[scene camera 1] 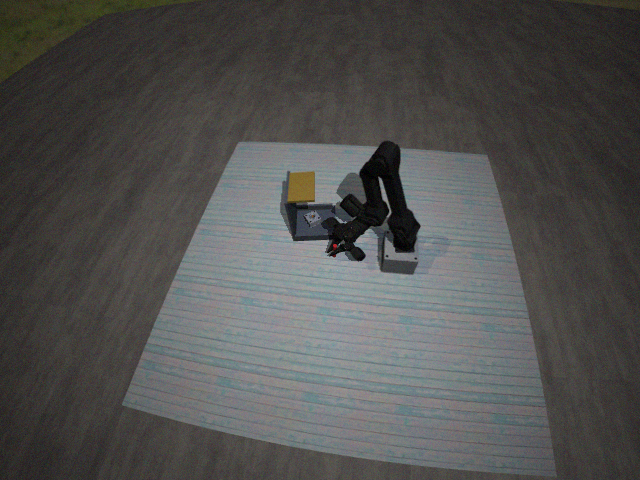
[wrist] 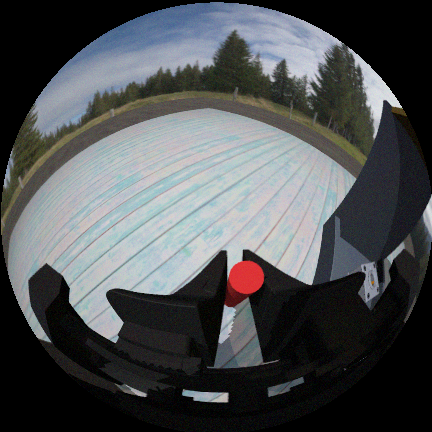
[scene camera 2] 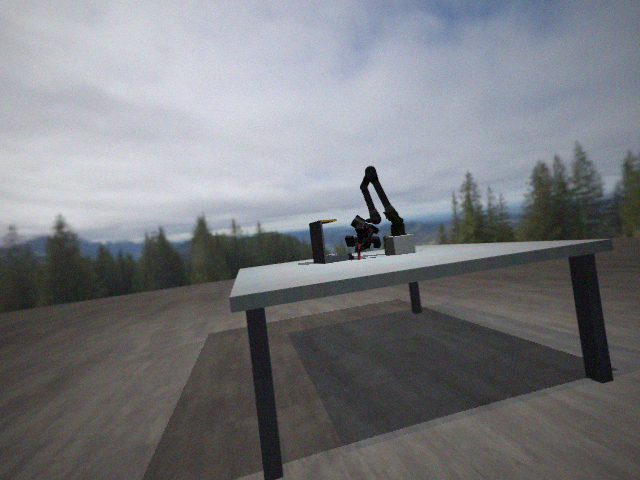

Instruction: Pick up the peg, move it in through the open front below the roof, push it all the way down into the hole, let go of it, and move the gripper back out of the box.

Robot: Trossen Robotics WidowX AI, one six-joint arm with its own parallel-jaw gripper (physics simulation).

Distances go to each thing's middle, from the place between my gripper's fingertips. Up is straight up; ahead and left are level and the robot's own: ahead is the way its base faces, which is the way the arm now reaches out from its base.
Labels:
I see the red peg (wrist: 245,277) 2 cm to the right of my hand and 2 cm behind it. Round my hand: dark back wall (wrist: 379,210) 17 cm to the right, 14 cm ahead, 7 cm above; then yellow roof (scene camera 1: 301,189) 18 cm above, 17 cm to the right, 9 cm ahead.

